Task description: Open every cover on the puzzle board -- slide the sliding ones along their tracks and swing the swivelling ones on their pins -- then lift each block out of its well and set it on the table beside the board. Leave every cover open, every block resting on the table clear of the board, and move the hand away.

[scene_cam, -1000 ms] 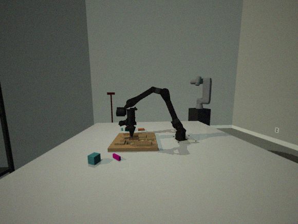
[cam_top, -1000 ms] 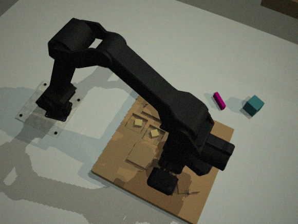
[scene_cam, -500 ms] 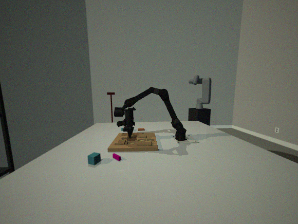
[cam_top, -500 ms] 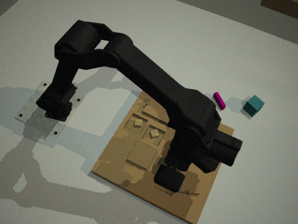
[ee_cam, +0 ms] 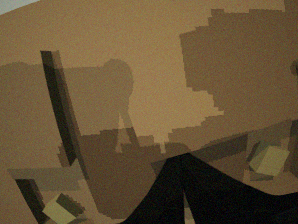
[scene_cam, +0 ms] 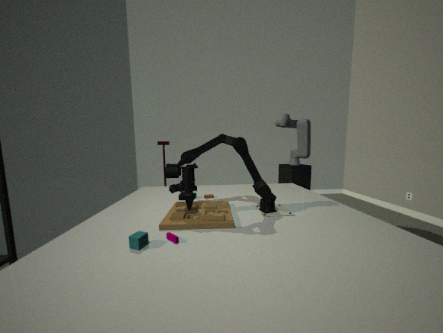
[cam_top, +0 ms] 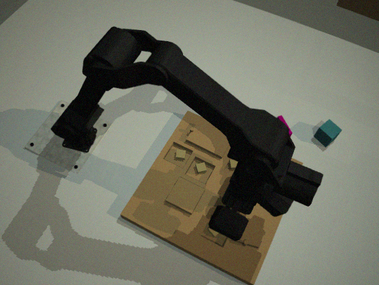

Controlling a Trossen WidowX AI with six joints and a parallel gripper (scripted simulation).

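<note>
Right now my gripper tip is 4 cm past the tan puzzle board and 4 cm to the right of it. Also, from my gripper tip: orange block 15 cm behind, 25 cm to the right, 2 cm below; then teal block 4 cm behind, 27 cm to the right, 1 cm below; then magenta bar 8 cm ahead, 23 cm to the left, 1 cm below.
</note>
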